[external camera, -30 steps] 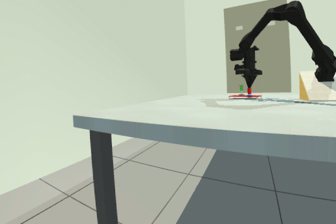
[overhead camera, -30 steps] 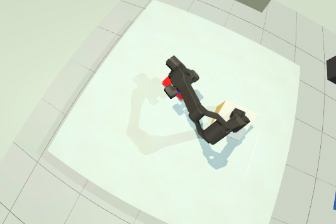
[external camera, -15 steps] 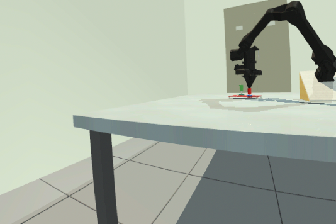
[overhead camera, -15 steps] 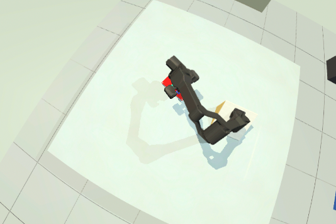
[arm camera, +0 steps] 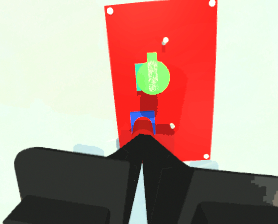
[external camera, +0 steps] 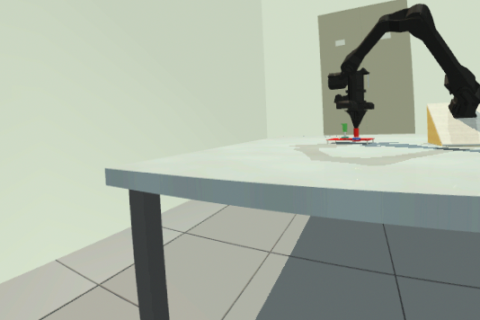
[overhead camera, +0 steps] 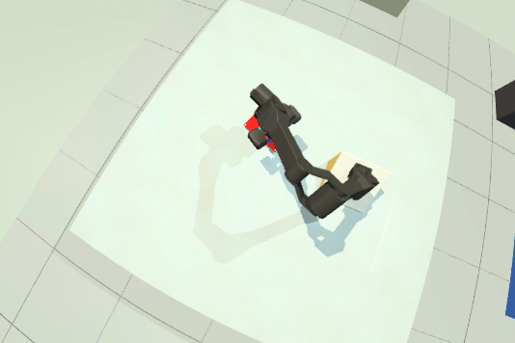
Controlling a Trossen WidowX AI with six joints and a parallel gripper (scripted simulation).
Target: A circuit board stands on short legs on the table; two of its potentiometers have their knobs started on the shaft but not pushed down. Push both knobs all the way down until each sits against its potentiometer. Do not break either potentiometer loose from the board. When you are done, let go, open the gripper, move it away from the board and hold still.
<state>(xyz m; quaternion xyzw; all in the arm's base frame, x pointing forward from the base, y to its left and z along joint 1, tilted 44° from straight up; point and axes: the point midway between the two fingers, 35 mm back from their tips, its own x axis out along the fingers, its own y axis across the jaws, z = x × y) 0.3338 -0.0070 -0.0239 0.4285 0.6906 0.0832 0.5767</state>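
The green knob lies 40 mm ahead of my gripper tip and 20 mm to the right of it. The rest, counted from my gripper tip: red knob: 20 mm below.
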